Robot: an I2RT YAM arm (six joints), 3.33 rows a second.
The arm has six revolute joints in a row. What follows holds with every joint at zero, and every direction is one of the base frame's. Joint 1 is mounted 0.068 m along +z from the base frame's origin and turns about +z. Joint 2 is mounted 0.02 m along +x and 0.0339 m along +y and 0.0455 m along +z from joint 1 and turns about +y. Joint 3 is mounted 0.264 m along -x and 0.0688 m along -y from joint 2 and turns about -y. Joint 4 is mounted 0.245 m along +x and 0.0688 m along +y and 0.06 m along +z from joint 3 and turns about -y. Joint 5 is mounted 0.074 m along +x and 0.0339 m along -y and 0.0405 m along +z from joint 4 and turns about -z. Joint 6 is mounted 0.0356 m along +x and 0.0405 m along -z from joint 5 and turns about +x. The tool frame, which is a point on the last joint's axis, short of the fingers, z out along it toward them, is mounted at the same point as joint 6; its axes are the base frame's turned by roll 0, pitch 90 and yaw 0 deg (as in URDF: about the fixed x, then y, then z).
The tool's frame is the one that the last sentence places.
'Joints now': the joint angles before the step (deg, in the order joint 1, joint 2, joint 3, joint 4, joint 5, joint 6). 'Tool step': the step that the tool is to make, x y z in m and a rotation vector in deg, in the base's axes. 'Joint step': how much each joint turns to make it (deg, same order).
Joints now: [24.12, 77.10, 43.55, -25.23, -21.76, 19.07]
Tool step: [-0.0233, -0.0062, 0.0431, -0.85, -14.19, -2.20]
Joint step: [2.14, -12.64, -1.05, 0.69, 8.02, -0.72]
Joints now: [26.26, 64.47, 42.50, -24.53, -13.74, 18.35]
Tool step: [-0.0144, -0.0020, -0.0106, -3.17, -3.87, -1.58]
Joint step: [2.16, -3.87, -4.88, 2.89, 5.90, -0.56]
